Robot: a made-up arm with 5 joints.
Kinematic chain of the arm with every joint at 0, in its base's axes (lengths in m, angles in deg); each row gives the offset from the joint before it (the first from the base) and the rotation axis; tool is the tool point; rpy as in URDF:
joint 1: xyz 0 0 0.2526 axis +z
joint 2: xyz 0 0 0 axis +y
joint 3: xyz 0.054 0 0.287 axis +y
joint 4: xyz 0.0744 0 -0.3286 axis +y
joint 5: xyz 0.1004 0 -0.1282 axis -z
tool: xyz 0 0 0 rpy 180 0 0
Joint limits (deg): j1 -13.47..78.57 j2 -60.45..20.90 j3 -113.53..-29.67 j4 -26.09..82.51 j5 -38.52..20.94
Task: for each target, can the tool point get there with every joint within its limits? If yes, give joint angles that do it. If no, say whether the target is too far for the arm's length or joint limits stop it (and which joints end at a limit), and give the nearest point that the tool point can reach.
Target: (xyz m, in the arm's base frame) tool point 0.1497 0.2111 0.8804
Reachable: yes | joints 54.65 -29.66 -94.74 32.50 0.79
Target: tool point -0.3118 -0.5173 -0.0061
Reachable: no: joint limits stop it (at a limit: joint 1, joint 2, joint 3, joint 4) | nearest point 0.1765 -0.0423 0.0558 | short by 0.684 m
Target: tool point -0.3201 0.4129 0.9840
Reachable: no: too far | nearest point -0.3458 0.0828 0.9094 | short by 0.339 m
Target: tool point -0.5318 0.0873 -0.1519
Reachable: no: joint limits stop it (at a limit: joint 1, joint 2, joint 3, joint 4) | nearest point 0.0360 0.1779 0.0558 | short by 0.611 m
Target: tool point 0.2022 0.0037 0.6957
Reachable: yes | joints 1.05 -53.47 -68.80 73.66 5.78
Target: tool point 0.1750 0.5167 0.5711
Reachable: yes | joints 71.29 2.19 -94.04 58.23 -20.49
